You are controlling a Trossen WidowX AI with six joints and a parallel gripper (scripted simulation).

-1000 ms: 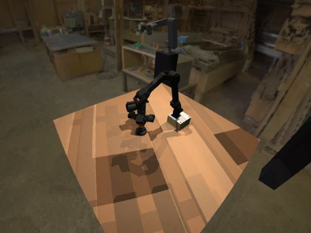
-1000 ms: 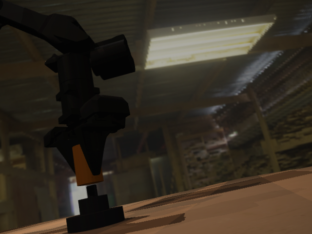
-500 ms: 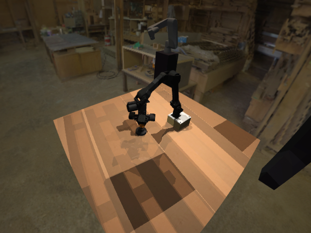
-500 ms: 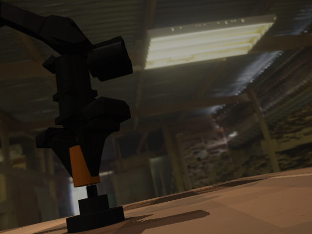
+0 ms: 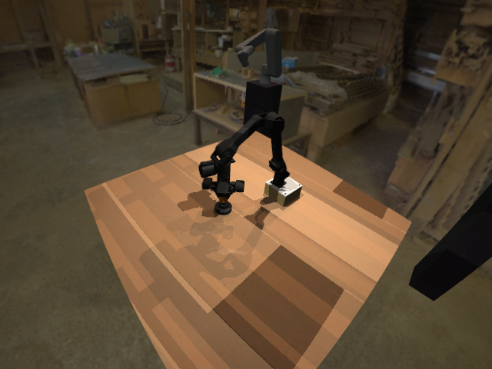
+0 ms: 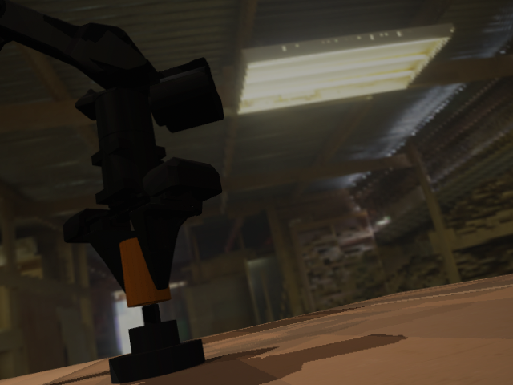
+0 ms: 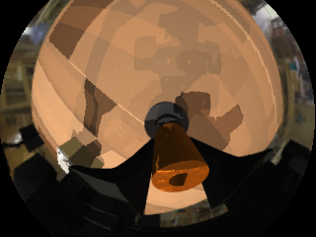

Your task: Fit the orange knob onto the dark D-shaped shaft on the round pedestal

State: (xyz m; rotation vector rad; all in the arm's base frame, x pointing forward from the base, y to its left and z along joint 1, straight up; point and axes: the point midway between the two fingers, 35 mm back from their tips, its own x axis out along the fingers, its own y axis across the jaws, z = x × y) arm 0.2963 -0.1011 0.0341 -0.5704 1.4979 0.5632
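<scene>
My gripper tip is 20 mm below the orange knob. Also, from my gripper tip: pedestal 40 mm below.
</scene>
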